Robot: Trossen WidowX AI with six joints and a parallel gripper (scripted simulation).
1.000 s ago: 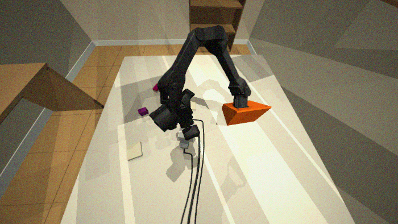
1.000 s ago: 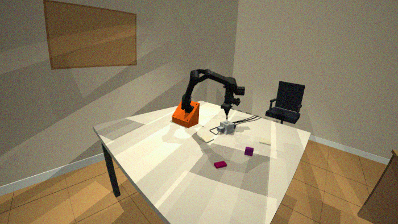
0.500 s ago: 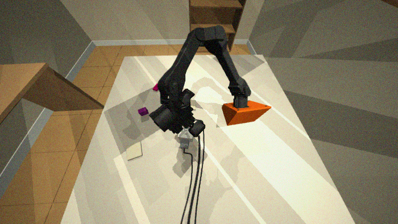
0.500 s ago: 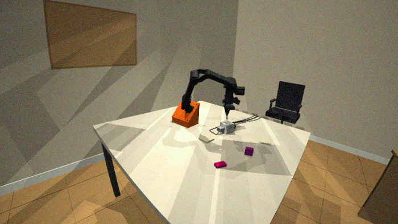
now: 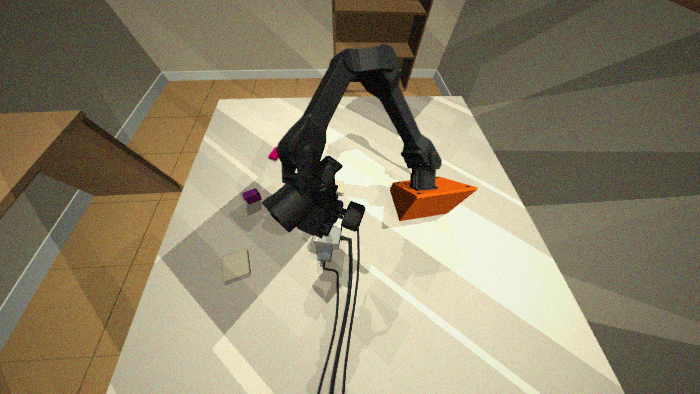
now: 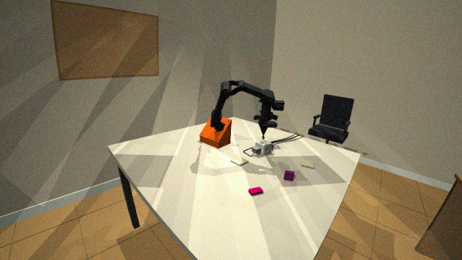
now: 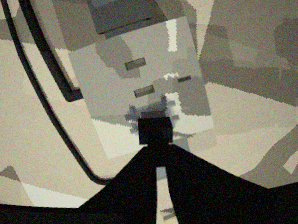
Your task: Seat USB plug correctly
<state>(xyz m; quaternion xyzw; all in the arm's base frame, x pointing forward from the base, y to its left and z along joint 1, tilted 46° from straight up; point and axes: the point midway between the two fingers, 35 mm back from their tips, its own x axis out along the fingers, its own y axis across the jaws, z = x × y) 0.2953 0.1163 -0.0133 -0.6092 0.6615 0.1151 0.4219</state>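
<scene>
Now: gripper tip 2 cm above the dark USB plug. From my gripper tip the other things lie so: pale flat card: 29 cm ahead, 9 cm to the left, 13 cm below.
</scene>
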